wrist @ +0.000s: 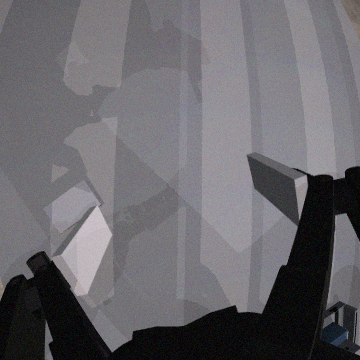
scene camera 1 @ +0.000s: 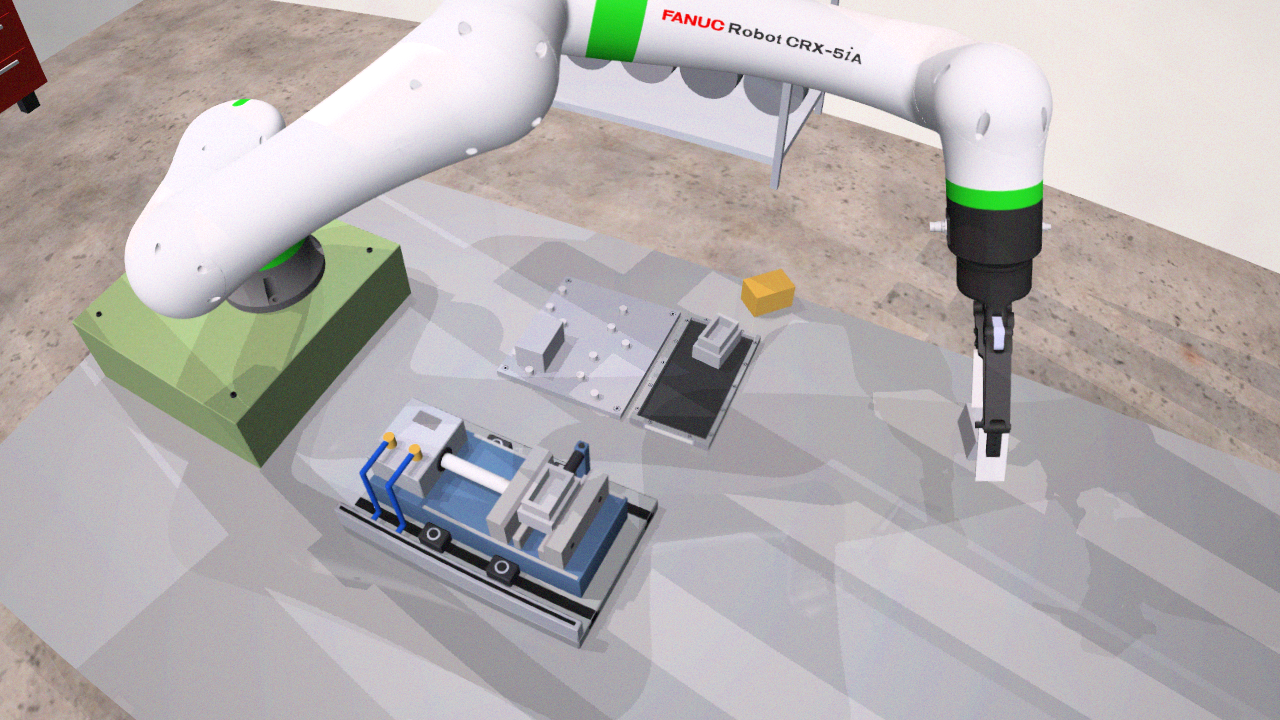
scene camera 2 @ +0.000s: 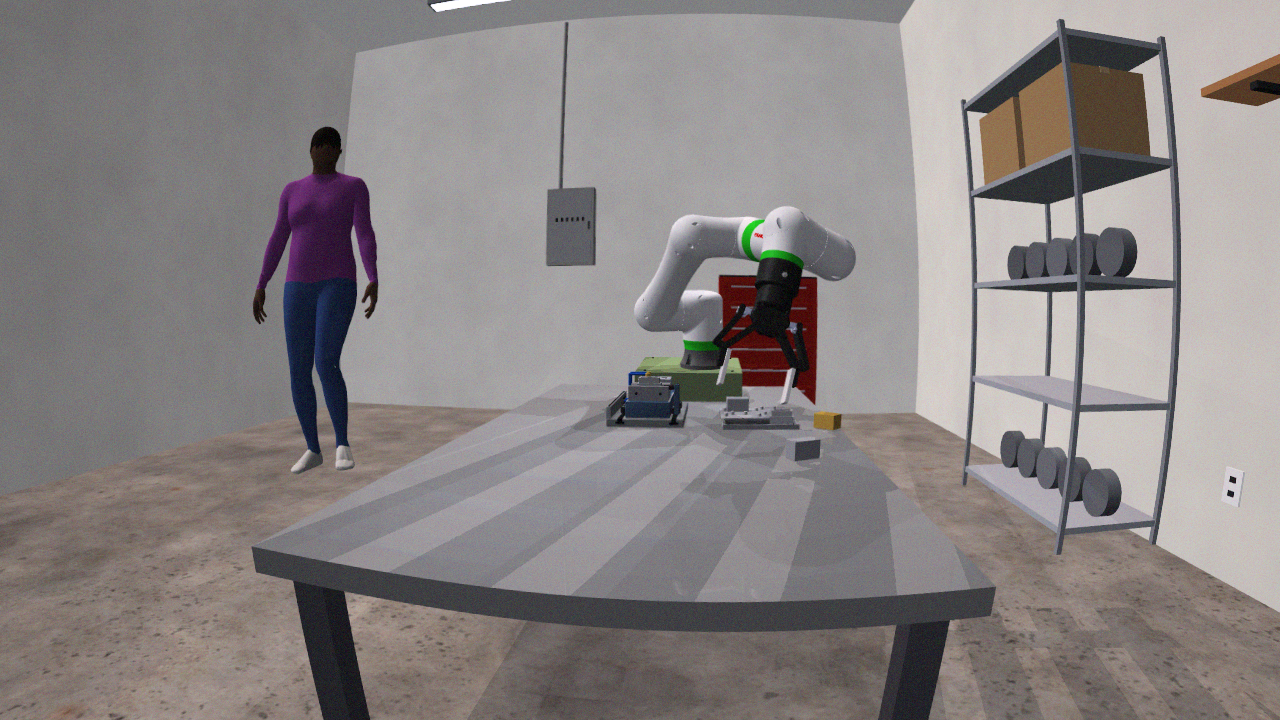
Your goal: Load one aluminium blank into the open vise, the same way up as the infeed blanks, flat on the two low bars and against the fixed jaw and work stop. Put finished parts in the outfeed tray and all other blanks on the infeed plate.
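Pixels of known places: gripper, between the fingertips: point(wrist: 175, 196) point(scene camera 1: 986, 439) point(scene camera 2: 752, 394); arm's base, origin of its link: point(scene camera 1: 272, 272) point(scene camera 2: 702, 366).
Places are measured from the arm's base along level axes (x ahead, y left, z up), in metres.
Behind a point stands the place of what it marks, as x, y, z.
Observation:
My gripper point(scene camera 1: 983, 419) @(0.899, 0.047, 0.028) point(scene camera 2: 755, 391) @(0.899, 0.047, 0.028) point(wrist: 175, 196) @(0.899, 0.047, 0.028) is wide open and empty, above the table. A loose grey blank point(scene camera 1: 966, 431) @(0.897, 0.145, -0.080) point(scene camera 2: 802, 449) @(0.935, 0.145, -0.076) point(wrist: 74, 206) @(0.913, 0.147, -0.060) lies on the table, partly behind a finger in scene camera 1 and beyond the left fingertip in the wrist view. Another blank point(scene camera 1: 539, 343) @(0.367, 0.062, -0.054) point(scene camera 2: 737, 403) @(0.379, 0.076, -0.068) stands on the infeed plate point(scene camera 1: 610, 380) @(0.458, 0.068, -0.090). A part with a rectangular pocket on top point(scene camera 1: 546, 498) @(0.489, -0.167, 0.003) sits between the jaws of the vise point(scene camera 1: 601, 548) @(0.549, -0.174, -0.047) point(scene camera 2: 651, 409) @(0.550, -0.157, -0.057) point(wrist: 335, 334) @(0.548, -0.193, -0.047); its seating is hidden. A similar pocketed part point(scene camera 1: 716, 342) @(0.563, 0.161, -0.072) lies in the outfeed tray point(scene camera 1: 675, 432) @(0.560, 0.020, -0.086), at its far end.
A yellow-orange block point(scene camera 1: 767, 293) @(0.601, 0.262, -0.063) point(scene camera 2: 827, 420) @(0.620, 0.277, -0.076) lies beyond the outfeed tray. The green robot base point(scene camera 1: 313, 376) @(0.121, -0.091, -0.060) point(scene camera 2: 716, 384) stands left of the plate in scene camera 1. Blue hoses point(scene camera 1: 394, 505) @(0.338, -0.225, -0.023) rise at the vise's left end. A person point(scene camera 2: 326, 232) stands left of the table.

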